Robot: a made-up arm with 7 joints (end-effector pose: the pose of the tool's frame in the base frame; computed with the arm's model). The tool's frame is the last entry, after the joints.
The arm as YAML. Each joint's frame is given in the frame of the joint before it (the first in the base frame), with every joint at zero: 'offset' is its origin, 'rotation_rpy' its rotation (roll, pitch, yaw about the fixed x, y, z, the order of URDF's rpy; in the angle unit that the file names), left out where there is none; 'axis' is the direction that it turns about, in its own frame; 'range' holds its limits. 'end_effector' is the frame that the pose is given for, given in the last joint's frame.
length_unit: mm
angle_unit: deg
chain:
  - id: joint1
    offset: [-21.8, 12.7, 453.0]
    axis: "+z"
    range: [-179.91, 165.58]
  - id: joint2
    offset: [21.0, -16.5, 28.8]
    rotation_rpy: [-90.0, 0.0, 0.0]
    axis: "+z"
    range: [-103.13, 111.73]
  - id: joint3
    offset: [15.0, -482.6, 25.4]
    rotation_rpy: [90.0, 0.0, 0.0]
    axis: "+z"
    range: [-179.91, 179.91]
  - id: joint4
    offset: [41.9, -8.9, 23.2]
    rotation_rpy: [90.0, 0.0, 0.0]
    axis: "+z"
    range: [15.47, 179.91]
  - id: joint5
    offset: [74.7, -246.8, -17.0]
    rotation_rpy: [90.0, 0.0, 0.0]
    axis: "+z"
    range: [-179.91, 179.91]
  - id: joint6
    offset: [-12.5, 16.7, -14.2]
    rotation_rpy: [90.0, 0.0, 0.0]
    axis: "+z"
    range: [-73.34, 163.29]
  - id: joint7
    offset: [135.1, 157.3, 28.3]
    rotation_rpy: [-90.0, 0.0, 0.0]
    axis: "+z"
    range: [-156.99, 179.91]
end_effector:
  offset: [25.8, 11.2, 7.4]
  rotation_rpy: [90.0, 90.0, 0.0]
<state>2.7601 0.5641 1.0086 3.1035 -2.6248 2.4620 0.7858</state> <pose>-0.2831 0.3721 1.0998 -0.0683 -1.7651 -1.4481</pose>
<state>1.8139 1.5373 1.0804 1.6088 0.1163 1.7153 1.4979</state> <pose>-0.4652 0.3417 0.3154 -1.4040 -1.7261 1.2515</pose>
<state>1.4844 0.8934 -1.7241 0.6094 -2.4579 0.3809 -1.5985</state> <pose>0.2747 0.1152 0.5840 0.2930 0.3426 2.2853</pose>
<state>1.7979 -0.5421 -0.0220 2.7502 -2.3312 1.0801 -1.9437</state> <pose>0.1392 -0.3264 1.3523 0.8983 2.6688 -0.5155</pose>
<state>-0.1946 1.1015 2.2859 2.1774 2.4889 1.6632 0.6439</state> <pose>0.6956 -0.0412 1.0902 0.6564 1.5141 1.2314</pose>
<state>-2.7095 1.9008 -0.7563 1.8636 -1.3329 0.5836 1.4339</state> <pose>-0.6791 0.0242 -0.0714 2.6042 -1.5842 0.4236</pose>
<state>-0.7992 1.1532 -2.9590 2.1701 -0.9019 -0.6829 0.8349</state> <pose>0.3722 -0.6403 0.9096 -2.1617 -1.6182 1.4079</pose>
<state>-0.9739 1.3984 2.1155 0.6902 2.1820 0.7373 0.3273</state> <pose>0.3559 0.0502 0.7163 -0.7886 1.6603 -0.2110</pose>
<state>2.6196 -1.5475 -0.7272 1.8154 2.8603 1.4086 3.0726</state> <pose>0.7611 -0.2135 0.7917 -0.5288 -0.8029 2.2771</pose>
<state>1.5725 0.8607 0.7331 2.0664 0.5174 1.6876 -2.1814</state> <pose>-0.3856 0.6247 0.7218 1.9368 0.5335 1.0276</pose>
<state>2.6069 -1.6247 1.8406 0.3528 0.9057 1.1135 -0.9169</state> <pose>-0.0682 -0.2027 0.3385 -2.3566 1.3507 -1.1832</pose>
